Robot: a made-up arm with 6 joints. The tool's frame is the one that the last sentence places. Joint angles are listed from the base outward.
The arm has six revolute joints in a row. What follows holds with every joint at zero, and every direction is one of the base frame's.
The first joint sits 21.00 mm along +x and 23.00 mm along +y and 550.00 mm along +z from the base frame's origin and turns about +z.
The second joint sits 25.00 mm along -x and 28.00 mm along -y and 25.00 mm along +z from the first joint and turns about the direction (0.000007, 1, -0.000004).
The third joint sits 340.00 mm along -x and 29.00 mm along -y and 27.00 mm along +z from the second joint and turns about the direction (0.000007, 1, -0.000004).
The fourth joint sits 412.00 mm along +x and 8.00 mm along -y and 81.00 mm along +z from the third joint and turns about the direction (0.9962, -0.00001, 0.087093).
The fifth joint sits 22.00 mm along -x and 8.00 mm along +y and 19.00 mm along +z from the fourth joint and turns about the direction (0.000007, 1, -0.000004).
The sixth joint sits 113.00 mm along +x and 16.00 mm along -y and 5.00 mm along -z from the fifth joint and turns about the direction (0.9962, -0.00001, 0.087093).
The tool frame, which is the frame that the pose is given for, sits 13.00 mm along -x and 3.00 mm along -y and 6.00 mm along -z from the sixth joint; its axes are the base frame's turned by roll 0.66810, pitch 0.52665 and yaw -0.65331 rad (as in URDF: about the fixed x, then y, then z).
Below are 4 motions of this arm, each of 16 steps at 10 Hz.
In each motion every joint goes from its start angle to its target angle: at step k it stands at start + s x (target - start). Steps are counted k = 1, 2, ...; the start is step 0. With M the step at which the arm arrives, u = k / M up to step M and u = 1 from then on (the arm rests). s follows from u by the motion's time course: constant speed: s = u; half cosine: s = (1 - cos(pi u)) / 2; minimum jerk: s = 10 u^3 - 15 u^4 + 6 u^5.
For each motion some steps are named. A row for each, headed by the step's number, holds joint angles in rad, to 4 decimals.
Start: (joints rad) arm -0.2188 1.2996 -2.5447 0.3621 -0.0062 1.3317
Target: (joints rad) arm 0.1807 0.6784 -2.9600 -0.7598 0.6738 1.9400
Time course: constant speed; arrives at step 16
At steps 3, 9, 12, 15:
3: -0.1439 1.1831 -2.6226 0.1517 0.1213 1.4458
9: 0.0059 0.9502 -2.7783 -0.2690 0.3763 1.6739
12: 0.0808 0.8337 -2.8562 -0.4793 0.5038 1.7879
15: 0.1557 0.7172 -2.9340 -0.6897 0.6313 1.9020

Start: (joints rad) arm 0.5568 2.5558 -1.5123 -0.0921 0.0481 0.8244
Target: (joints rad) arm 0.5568 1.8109 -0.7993 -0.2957 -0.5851 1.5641
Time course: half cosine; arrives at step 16
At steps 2, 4, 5, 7, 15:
2: 0.5568 2.5274 -1.4852 -0.0998 0.0240 0.8526
4: 0.5568 2.4467 -1.4079 -0.1219 -0.0446 0.9327
5: 0.5568 2.3903 -1.3539 -0.1373 -0.0926 0.9888
7: 0.5568 2.2560 -1.2253 -0.1740 -0.2067 1.1221
15: 0.5568 1.8181 -0.8062 -0.2937 -0.5790 1.5570

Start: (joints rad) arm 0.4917 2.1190 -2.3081 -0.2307 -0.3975 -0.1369
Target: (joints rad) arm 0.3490 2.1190 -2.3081 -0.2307 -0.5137 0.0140
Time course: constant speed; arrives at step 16
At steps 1, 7, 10, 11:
1: 0.4828 2.1190 -2.3081 -0.2307 -0.4048 -0.1275
7: 0.4293 2.1190 -2.3081 -0.2307 -0.4483 -0.0709
10: 0.4025 2.1190 -2.3081 -0.2307 -0.4701 -0.0426
11: 0.3936 2.1190 -2.3081 -0.2307 -0.4774 -0.0332

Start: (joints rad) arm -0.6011 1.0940 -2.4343 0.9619 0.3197 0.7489
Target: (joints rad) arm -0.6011 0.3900 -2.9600 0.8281 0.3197 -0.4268
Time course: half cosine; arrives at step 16
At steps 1, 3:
1: -0.6011 1.0872 -2.4394 0.9606 0.3197 0.7376
3: -0.6011 1.0347 -2.4786 0.9506 0.3197 0.6498

